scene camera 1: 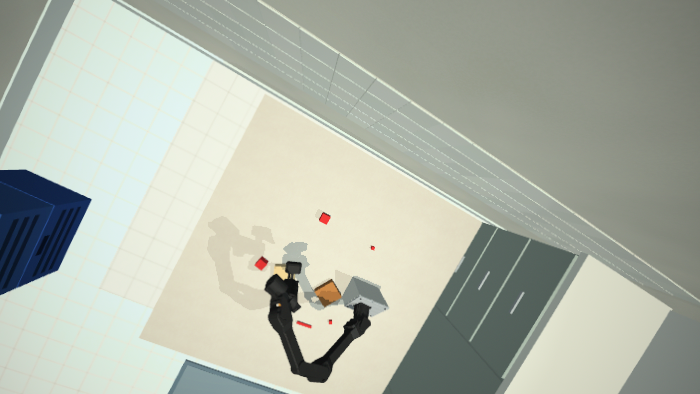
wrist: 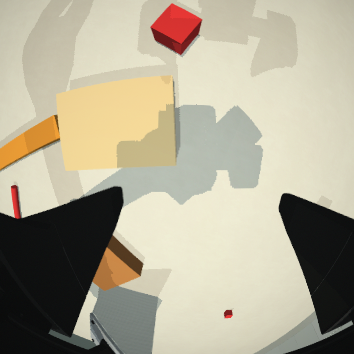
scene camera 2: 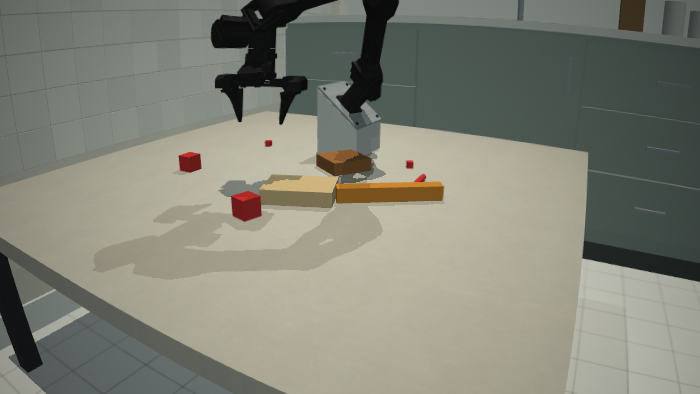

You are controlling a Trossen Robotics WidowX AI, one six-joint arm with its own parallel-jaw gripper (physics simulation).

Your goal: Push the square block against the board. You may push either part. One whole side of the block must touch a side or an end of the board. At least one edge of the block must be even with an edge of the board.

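Frame: origin at the arm's base, x right, y down, z ahead, level; metres.
Seen in the pictures: gripper, fingertip midpoint: (scene camera 1: 291,274) (wrist: 204,198) (scene camera 2: 260,123); arm's base at its link origin: (scene camera 1: 362,306) (wrist: 111,353) (scene camera 2: 348,104).
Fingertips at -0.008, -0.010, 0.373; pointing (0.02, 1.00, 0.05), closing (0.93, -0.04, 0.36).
Pixels of each thing's middle, then the offset from my fingertips to it, as dx, dy, dz.
- broad pale yellow piece at the middle of its body: (wrist: 114,124) (scene camera 2: 300,190) (scene camera 1: 284,279) -0.098, +0.132, -0.005
- long orange bar at the middle of its body: (wrist: 17,149) (scene camera 2: 390,192) -0.259, +0.132, -0.096
- squarish brown block at the middle of its body: (wrist: 102,261) (scene camera 2: 343,162) (scene camera 1: 328,293) -0.061, +0.132, -0.235
- red rod at the middle of its body: (wrist: 15,204) (scene camera 1: 304,324) -0.271, +0.141, -0.218
A broad pale yellow piece (scene camera 1: 281,270) (scene camera 2: 298,192) (wrist: 110,117) lies flat. One end of a long orange bar (scene camera 2: 390,192) (wrist: 32,137) is at its side, at a slight angle; whether they touch is unclear. A squarish brown block (scene camera 1: 328,290) (scene camera 2: 344,160) (wrist: 117,270) lies apart, nearer the arm's base. The frames do not settle which pieces are the task's block and board. My gripper (scene camera 2: 260,122) (wrist: 204,198) is open and empty, well above the table. In the wrist view its left finger partly hides the brown block. The arm hides much of the bar in scene camera 1.
A red cube (scene camera 1: 261,263) (scene camera 2: 246,206) (wrist: 176,27) lies near the pale piece. Another red cube (scene camera 1: 324,218) (scene camera 2: 190,162) stands farther off. Small red cubes (scene camera 1: 372,248) (scene camera 2: 409,164) and a red rod (scene camera 1: 304,324) (wrist: 15,201) lie around. The grey arm base (scene camera 1: 365,295) is beside the brown block.
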